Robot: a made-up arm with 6 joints.
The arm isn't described. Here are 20 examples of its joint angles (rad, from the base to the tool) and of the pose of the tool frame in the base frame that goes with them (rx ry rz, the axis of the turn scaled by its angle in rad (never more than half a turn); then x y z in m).
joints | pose
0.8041 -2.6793 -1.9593 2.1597 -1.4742 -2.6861 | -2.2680 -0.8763 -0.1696 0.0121 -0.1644 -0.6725
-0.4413 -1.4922 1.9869 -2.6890 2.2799 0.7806 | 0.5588 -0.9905 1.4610 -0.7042 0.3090 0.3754
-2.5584 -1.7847 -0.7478 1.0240 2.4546 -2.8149 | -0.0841 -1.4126 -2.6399 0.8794 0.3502 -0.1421
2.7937 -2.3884 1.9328 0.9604 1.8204 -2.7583 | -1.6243 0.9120 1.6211 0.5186 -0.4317 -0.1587
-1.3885 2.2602 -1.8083 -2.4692 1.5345 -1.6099 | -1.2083 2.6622 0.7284 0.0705 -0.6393 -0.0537
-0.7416 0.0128 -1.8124 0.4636 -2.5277 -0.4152 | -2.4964 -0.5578 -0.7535 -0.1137 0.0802 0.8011
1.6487 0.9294 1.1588 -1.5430 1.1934 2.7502 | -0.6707 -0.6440 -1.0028 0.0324 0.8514 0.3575
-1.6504 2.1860 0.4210 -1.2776 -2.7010 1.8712 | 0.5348 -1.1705 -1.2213 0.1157 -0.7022 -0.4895
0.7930 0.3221 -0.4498 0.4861 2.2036 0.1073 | -0.6466 -1.3963 0.1357 0.1584 0.2769 1.0612
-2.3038 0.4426 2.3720 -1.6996 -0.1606 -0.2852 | -1.9014 0.2661 -0.2111 -0.2509 -0.4067 0.3930
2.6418 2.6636 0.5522 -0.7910 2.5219 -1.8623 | 0.6636 -0.9187 -1.2728 -0.1733 0.0778 -0.7364
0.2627 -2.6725 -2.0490 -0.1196 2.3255 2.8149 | 1.2965 -1.8000 1.9850 -0.2232 -0.0004 -0.6968
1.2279 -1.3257 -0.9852 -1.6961 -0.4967 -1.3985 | 1.8888 -1.5352 1.8383 -0.5050 -1.0495 0.0611
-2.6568 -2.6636 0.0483 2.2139 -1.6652 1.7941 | 0.3844 -0.2329 -0.0907 0.5239 0.3571 -0.7883
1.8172 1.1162 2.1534 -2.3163 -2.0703 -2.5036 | 2.3179 -1.1151 -1.2929 -0.2562 0.4414 0.2715
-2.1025 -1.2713 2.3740 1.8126 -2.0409 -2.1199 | 0.3371 -1.8153 0.8557 0.2207 0.5042 0.4390
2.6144 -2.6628 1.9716 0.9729 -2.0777 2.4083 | -0.9969 -1.1394 0.0659 0.5756 -0.3089 -0.4442
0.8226 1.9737 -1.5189 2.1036 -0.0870 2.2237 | 1.1312 1.9529 1.0734 0.5689 0.6358 0.2353
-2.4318 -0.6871 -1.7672 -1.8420 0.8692 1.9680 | -0.6786 2.3446 -0.7250 0.5356 0.5456 0.4664
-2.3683 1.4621 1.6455 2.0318 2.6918 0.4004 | 1.7543 -0.4282 -0.9586 -0.4755 -0.6179 0.0674
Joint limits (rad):
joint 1: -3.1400..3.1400
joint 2: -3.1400..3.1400
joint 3: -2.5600..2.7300
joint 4: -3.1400..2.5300
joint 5: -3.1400..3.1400
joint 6: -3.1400..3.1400
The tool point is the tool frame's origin. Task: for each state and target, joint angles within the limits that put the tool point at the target. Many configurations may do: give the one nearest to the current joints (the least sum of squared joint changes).
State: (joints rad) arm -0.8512 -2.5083 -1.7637 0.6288 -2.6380 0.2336
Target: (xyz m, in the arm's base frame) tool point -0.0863 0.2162 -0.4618
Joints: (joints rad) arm -1.1851 -2.5749 -1.9689 0.4201 -2.5187 0.2808
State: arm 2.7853 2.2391 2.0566 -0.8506 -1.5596 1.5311
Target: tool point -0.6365 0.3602 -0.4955
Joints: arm 2.3630 1.9063 1.4399 -0.5997 -1.5246 1.4947
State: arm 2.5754 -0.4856 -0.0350 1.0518 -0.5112 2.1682
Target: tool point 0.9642 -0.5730 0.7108
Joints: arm 2.6437 -0.9622 -0.2239 1.0417 -0.5580 2.1783
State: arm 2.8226 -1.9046 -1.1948 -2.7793 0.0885 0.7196
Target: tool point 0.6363 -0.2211 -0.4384
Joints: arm 2.8735 -1.7738 -1.5814 -2.8028 0.2546 0.7212
